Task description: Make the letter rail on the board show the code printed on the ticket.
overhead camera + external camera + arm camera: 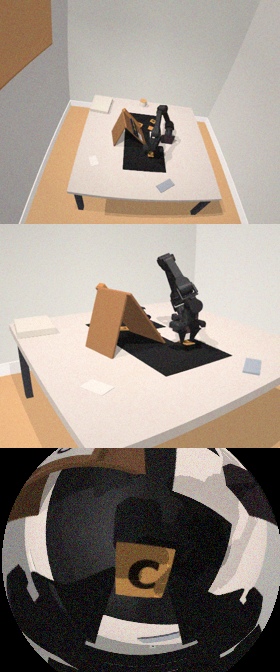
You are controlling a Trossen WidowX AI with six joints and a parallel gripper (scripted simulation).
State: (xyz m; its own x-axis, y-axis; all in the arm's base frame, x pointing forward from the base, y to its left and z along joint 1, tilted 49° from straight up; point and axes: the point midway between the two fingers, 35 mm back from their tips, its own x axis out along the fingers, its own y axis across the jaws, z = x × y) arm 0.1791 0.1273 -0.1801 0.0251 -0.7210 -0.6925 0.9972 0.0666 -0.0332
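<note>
The white ticket lies 110 mm ahead of my gripper tip, 160 mm to the right of it and 50 mm above it. Round my gripper tip: black mat: 20 mm ahead, 220 mm to the right, 40 mm below; then blue-grey card: 130 mm behind, 300 mm to the left, 30 mm below; then letter tile marked c: right at my gripper tip.
</note>
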